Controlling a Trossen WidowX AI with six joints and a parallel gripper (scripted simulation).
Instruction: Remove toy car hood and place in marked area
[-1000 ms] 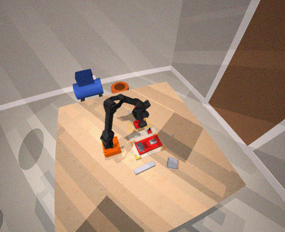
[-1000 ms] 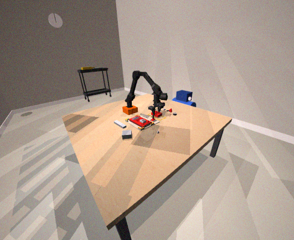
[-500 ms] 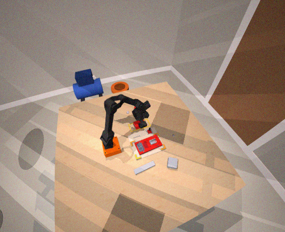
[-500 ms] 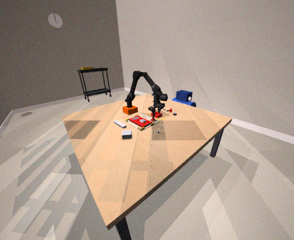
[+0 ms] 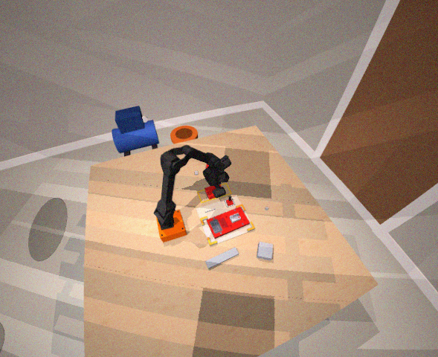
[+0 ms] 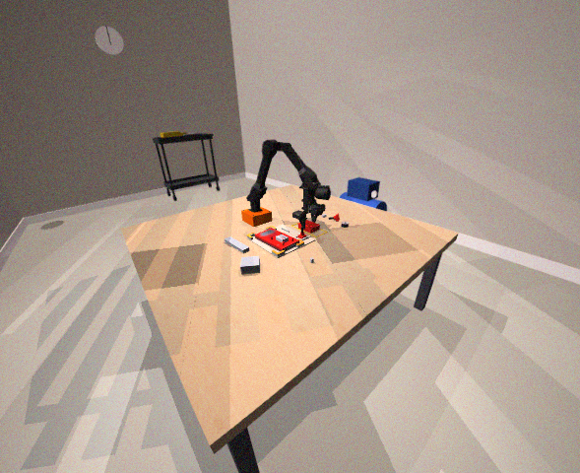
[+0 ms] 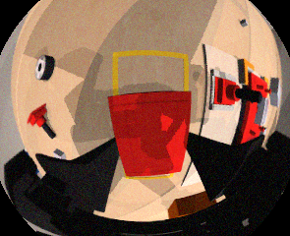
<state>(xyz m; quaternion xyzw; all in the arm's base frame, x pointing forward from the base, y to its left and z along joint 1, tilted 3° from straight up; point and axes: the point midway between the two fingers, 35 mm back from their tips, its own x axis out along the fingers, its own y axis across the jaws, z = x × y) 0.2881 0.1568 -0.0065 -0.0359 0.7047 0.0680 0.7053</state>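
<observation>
Now: gripper tip 1 cm below the red hood.
</observation>
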